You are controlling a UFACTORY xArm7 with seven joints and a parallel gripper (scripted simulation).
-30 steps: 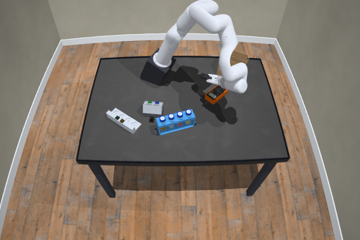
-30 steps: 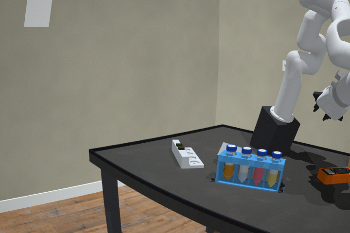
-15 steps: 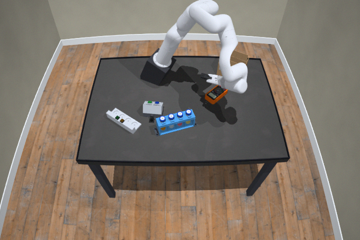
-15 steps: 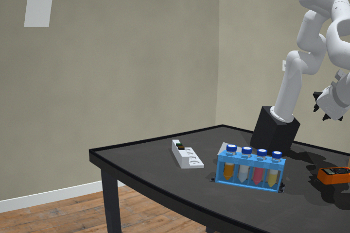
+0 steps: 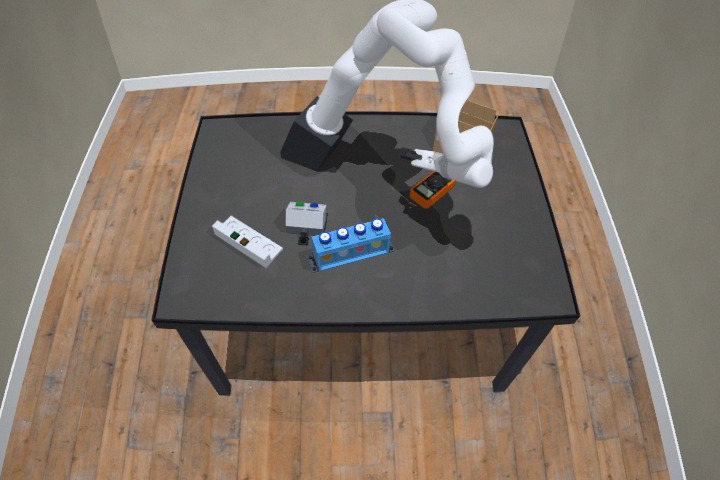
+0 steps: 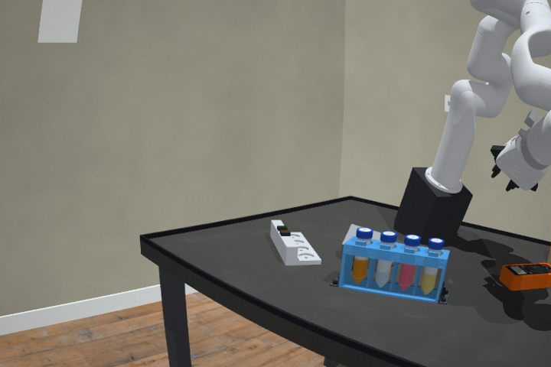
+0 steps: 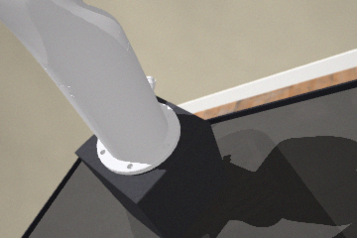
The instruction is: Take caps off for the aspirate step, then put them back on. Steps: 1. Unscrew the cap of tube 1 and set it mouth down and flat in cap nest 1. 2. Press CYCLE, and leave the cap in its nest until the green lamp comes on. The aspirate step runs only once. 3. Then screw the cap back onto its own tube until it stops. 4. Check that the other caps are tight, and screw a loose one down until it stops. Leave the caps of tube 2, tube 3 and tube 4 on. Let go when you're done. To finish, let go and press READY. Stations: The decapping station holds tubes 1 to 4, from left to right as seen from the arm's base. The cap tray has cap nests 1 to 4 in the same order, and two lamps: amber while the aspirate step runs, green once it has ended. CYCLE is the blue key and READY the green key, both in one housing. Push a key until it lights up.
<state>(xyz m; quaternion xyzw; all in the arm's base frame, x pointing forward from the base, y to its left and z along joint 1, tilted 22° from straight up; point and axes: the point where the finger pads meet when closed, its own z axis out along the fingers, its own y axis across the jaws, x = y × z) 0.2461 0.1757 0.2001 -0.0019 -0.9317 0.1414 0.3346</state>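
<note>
My hand is 140 mm short of the cap 1, 120 mm to the left of it and 140 mm above it. Round my hand: grey key housing 10 mm ahead, 310 mm to the right, 200 mm below.
</note>
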